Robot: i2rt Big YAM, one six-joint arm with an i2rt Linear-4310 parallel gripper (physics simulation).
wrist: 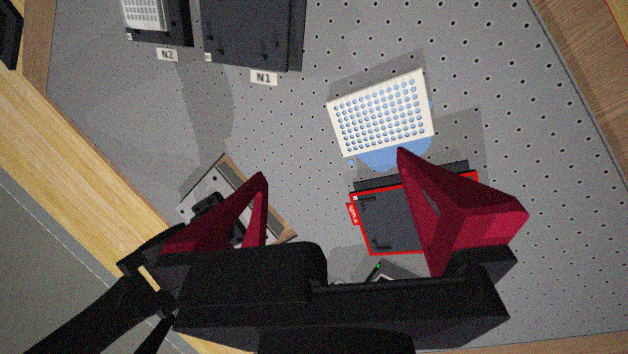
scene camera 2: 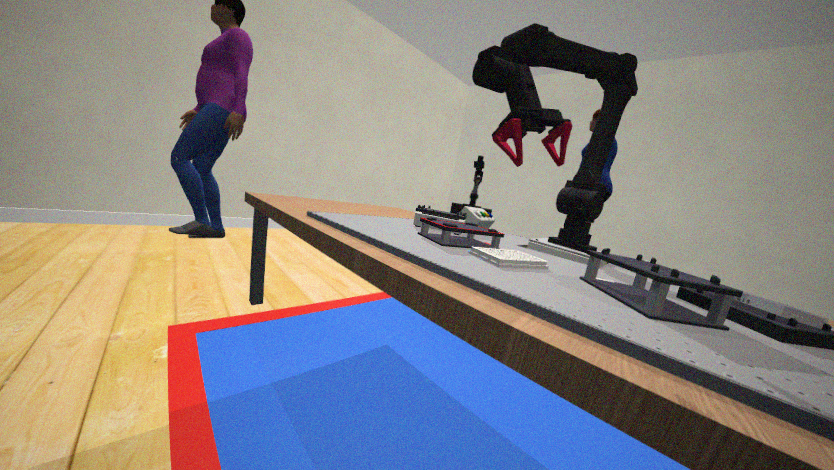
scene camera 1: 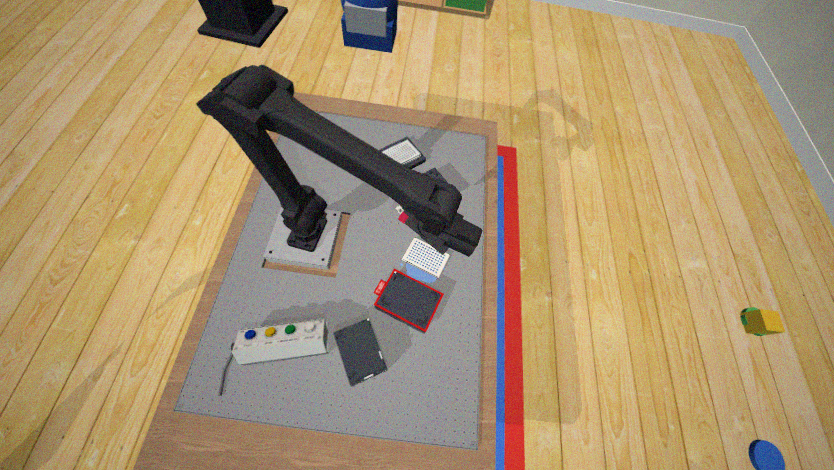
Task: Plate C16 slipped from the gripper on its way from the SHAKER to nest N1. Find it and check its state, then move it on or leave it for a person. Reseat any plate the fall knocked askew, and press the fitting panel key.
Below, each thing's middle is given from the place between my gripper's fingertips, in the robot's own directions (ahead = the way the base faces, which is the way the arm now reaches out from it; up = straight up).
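The dark flat station (scene camera 1: 359,349) is what I'm measuring from here, and my hand is 90 mm past it, 330 mm to the left of it and 160 mm above it.
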